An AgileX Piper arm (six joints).
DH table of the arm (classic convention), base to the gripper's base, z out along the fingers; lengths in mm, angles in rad. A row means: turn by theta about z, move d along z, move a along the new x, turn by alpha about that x. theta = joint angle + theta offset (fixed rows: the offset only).
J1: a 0  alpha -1.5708  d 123  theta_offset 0
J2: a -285  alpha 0  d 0  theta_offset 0.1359
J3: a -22  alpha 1.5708  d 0  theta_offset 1.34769
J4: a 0  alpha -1.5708  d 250.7  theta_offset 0
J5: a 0  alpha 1.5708  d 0  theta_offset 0
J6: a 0  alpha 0  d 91  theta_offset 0
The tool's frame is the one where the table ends.
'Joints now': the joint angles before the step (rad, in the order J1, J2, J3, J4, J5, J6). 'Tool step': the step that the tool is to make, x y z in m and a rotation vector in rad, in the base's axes. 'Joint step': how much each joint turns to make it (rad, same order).
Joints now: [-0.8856 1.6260 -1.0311 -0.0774 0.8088 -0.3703]
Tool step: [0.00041 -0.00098 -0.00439 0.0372 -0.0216 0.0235]
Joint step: [-0.0153 0.0135 0.0004 0.0670 -0.0008 -0.0741]
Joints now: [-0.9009 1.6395 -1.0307 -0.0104 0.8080 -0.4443]
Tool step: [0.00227 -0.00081 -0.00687 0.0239 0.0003 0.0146]
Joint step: [-0.0011 0.0222 0.0004 0.0247 -0.0036 -0.0290]
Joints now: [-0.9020 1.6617 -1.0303 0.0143 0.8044 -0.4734]
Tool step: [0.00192 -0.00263 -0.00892 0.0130 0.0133 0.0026]
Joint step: [0.0001 0.0297 -0.0006 -0.0024 -0.0107 -0.0014]
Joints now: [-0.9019 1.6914 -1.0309 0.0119 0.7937 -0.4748]
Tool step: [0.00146 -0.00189 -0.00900 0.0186 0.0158 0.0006]
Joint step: [0.0001 0.0293 -0.0005 -0.0010 -0.0043 0.0001]
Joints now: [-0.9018 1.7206 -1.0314 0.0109 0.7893 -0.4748]
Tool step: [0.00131 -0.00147 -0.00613 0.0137 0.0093 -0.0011]
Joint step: [0.0001 0.0213 -0.0025 0.0014 -0.0023 0.0004]
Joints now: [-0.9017 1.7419 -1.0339 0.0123 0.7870 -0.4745]
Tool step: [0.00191 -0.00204 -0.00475 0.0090 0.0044 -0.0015]
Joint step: [0.0002 0.0198 -0.0066 0.0026 -0.0034 0.0001]
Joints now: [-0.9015 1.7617 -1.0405 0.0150 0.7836 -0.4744]
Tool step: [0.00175 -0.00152 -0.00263 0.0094 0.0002 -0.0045]
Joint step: [-0.0001 0.0138 -0.0080 0.0070 0.0017 0.0003]
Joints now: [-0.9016 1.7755 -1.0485 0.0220 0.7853 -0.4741]
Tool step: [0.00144 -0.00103 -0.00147 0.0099 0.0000 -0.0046]
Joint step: [0.0000 0.0099 -0.0079 0.0075 0.0058 0.0002]
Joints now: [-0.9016 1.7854 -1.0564 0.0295 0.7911 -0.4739]
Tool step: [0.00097 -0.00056 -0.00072 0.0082 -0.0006 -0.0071]
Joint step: [0.0000 0.0060 -0.0057 0.0062 0.0057 0.0036]
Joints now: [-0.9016 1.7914 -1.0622 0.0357 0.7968 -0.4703]
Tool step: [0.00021 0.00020 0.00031 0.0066 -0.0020 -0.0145]
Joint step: [-0.0002 0.0002 -0.0020 0.0050 0.0053 0.0116]
